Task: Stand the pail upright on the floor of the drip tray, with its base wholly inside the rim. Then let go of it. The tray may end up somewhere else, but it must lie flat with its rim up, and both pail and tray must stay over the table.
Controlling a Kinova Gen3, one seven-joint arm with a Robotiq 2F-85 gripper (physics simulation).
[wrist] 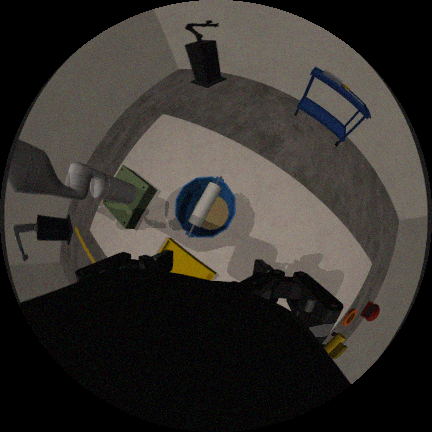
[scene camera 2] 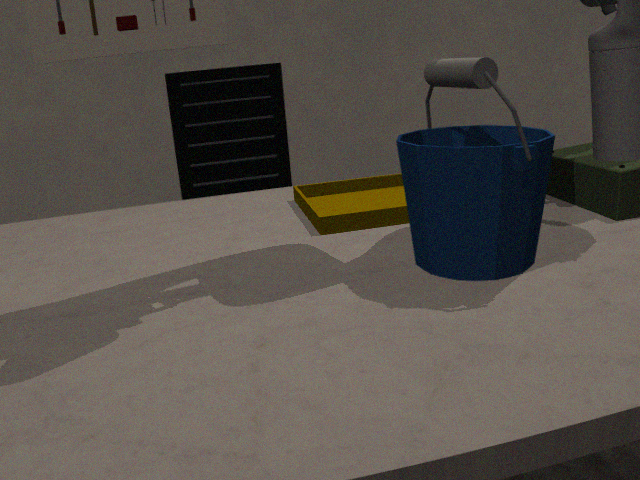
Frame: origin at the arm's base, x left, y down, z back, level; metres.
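Where they show: gripper, fingertip midpoint: (wrist: 212,264); arm's base, link origin: (wrist: 127,193) (scene camera 2: 622,155).
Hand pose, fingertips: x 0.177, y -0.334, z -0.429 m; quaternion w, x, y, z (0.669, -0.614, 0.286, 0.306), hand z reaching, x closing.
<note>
Each offset is from my fingertips to the top centre of the thing. Level surfaces: height alone.
The blue pail (scene camera 2: 475,206) (wrist: 186,202) stands upright on the table, beside the tray and outside it. Its bail is raised, with the pale grip @[dx +0.036, dy +0.165, dz +0.098 m] (scene camera 2: 460,73) (wrist: 205,203) above the mouth. The yellow drip tray @[dx -0.265, dy +0.384, dz +0.023 m] (scene camera 2: 361,222) (wrist: 187,262) lies flat, rim up; the pail hides part of it in the scene view, and my gripper hides part in the wrist view. My gripper (wrist: 212,264) is open and empty, with its fingers wide apart. In the wrist view the pail shows beyond the fingertips. The gripper does not show in the scene view.
A green block (scene camera 2: 612,191) (wrist: 146,189) carrying a grey arm base stands near the pail, on the side away from the near table edge. The table @[dy +0.412 m] (scene camera 2: 258,387) (wrist: 320,235) has its near edge at the scene view's lower right. A blue cart (wrist: 322,120) stands off the table.
</note>
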